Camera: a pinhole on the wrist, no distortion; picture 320 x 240 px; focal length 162.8 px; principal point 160.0 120.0 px. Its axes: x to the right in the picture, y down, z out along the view. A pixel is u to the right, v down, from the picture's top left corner.
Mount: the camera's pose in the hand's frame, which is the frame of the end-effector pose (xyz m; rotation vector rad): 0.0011 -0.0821 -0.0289 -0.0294 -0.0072 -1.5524
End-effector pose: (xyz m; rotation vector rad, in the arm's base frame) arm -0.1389 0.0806 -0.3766 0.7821 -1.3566 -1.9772
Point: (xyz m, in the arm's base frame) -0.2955 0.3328 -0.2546
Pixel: 113 66
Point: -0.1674 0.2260 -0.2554
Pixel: 21 19
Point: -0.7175 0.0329 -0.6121
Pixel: outside the picture
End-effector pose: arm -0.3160 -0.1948 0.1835 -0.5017 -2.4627 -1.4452
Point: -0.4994 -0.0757 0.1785
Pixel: outside the picture
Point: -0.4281 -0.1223 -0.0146
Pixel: 240 150
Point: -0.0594 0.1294 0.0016
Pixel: 83 16
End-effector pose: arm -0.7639 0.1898 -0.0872 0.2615 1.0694 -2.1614
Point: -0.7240 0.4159 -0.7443
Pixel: behind the camera
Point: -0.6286 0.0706 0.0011
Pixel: 23 53
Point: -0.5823 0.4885 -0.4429
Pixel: behind the camera
